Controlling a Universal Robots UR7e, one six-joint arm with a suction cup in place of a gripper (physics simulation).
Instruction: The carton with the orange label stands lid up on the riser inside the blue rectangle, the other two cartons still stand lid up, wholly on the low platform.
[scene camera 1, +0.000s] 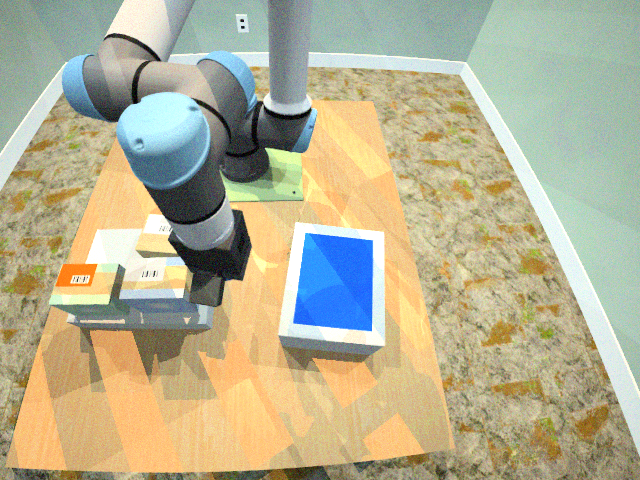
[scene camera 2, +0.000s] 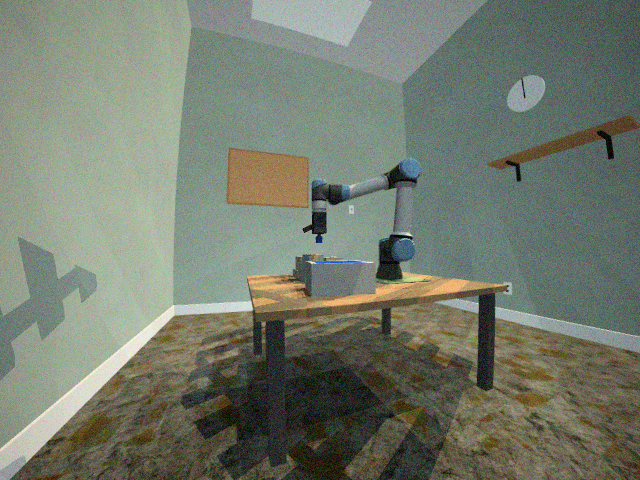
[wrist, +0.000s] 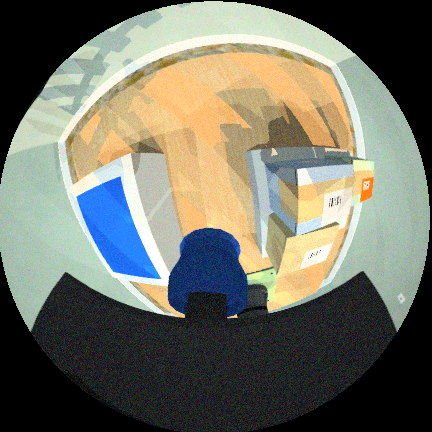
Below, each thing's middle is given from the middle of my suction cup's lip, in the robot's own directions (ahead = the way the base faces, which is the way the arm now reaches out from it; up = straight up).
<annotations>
My suction cup is 310 mm to the left of the carton with orange label (scene camera 1: 81, 289), 130 mm above it and 50 mm short of it. Also, from my suction cup: riser with blue rectangle (scene camera 1: 334, 300) (190 mm to the left, 160 mm below, 50 mm behind).
</annotations>
